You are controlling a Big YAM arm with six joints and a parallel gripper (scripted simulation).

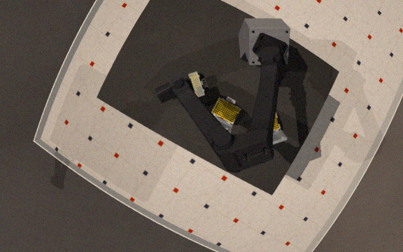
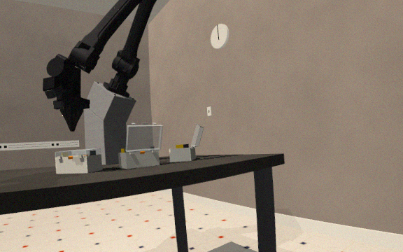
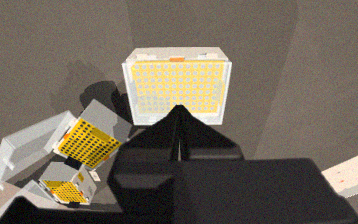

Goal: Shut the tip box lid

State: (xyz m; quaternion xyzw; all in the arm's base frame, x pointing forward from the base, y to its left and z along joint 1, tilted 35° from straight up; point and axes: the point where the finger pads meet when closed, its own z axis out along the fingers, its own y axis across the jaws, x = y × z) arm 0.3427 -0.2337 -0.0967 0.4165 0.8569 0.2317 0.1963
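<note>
My hand is 8 cm above the lid, 2 cm to the right of it and 1 cm past it.
</note>
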